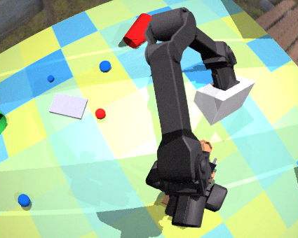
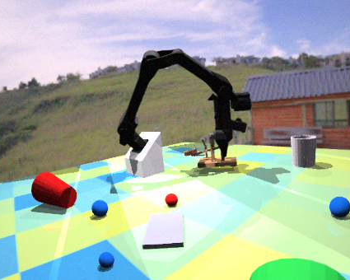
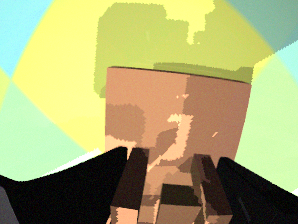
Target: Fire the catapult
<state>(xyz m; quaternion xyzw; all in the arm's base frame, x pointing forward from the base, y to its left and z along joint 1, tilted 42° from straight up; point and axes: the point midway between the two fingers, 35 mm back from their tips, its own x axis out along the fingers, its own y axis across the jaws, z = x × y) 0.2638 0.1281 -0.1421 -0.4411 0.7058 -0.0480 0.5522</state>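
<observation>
The catapult frame lies 40 mm behind my gripper tip, 30 mm to the right of it and 50 mm above it. Round my gripper tip: wooden catapult 60 mm behind, 30 mm to the right, 20 mm above; red ball 80 mm ahead, 330 mm to the right, 40 mm below; mug 240 mm ahead, 160 mm to the left, 20 mm below.
</observation>
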